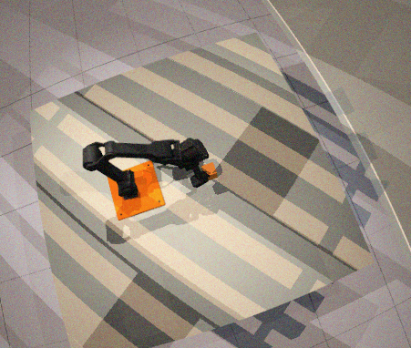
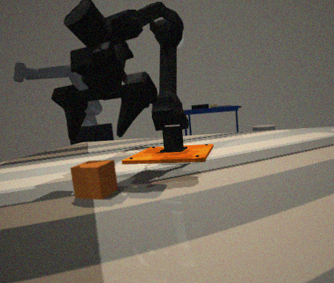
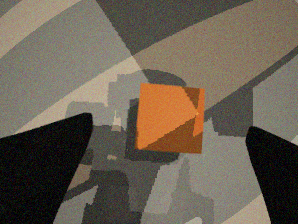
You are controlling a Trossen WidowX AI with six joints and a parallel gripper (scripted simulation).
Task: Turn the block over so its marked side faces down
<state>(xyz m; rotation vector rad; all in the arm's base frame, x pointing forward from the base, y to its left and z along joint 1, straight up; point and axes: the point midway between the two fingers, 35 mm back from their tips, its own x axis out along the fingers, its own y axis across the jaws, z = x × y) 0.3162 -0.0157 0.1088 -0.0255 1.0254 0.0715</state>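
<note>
Now: the orange block 6 cm below my gripper tip.
</note>
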